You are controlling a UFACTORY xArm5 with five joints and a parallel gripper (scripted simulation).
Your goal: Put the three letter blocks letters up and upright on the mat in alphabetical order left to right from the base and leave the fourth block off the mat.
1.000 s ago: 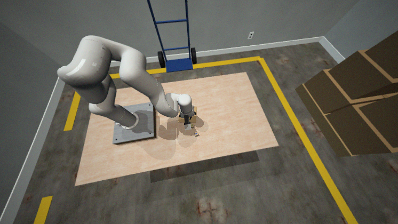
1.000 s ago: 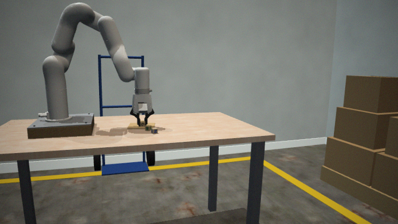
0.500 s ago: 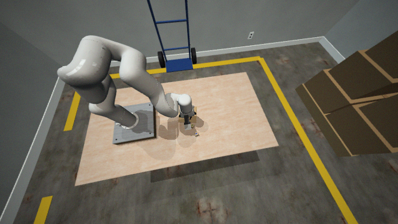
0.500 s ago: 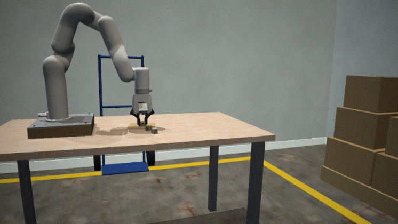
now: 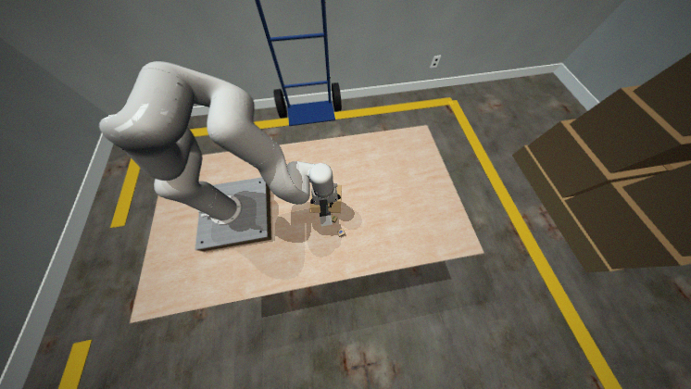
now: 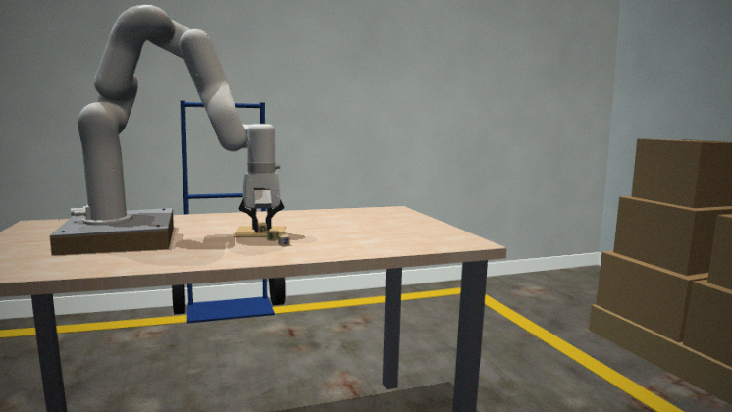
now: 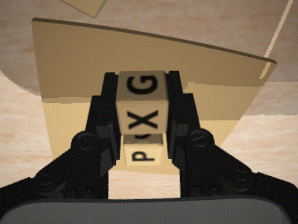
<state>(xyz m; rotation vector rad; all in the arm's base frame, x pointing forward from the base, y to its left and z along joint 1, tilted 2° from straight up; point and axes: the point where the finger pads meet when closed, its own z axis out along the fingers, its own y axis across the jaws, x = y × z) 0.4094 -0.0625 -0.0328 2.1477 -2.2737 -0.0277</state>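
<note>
Right now the block is 1 cm below my hand. From my hand the other things lie so: tan mat 4 cm to the left, 3 cm below.
</note>
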